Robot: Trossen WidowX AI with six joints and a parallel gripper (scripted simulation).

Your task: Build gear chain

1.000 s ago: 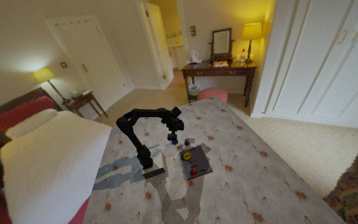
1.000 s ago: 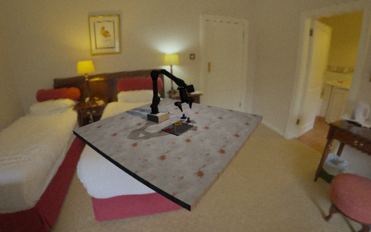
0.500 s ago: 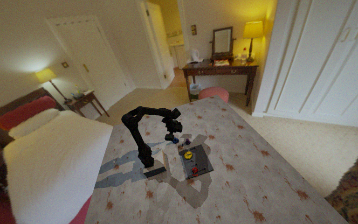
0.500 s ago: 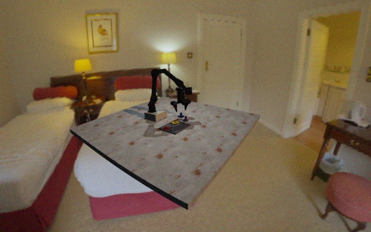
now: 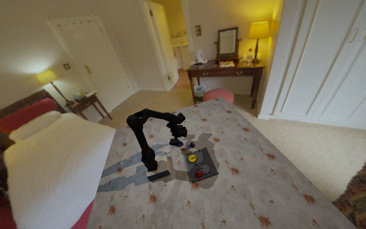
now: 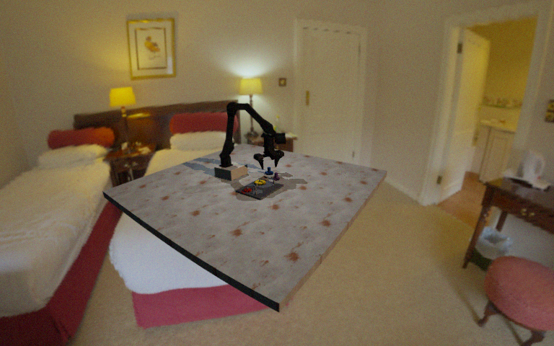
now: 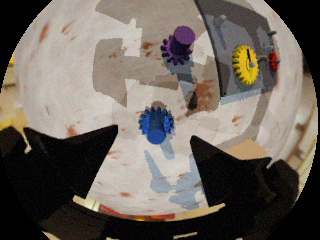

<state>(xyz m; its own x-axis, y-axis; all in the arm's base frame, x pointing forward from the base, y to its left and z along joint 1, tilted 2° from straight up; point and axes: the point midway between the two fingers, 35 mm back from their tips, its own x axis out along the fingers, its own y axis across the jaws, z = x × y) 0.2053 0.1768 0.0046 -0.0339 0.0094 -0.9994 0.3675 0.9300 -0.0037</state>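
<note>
Now: gripper tip 2 cm above the blue gear. Also, from my gripper tip: red gear 9 cm ahead, 28 cm to the right, 2 cm below; purple gear 9 cm ahead, 5 cm to the right, 2 cm below; yellow gear 7 cm ahead, 17 cm to the right, 2 cm below.
</note>
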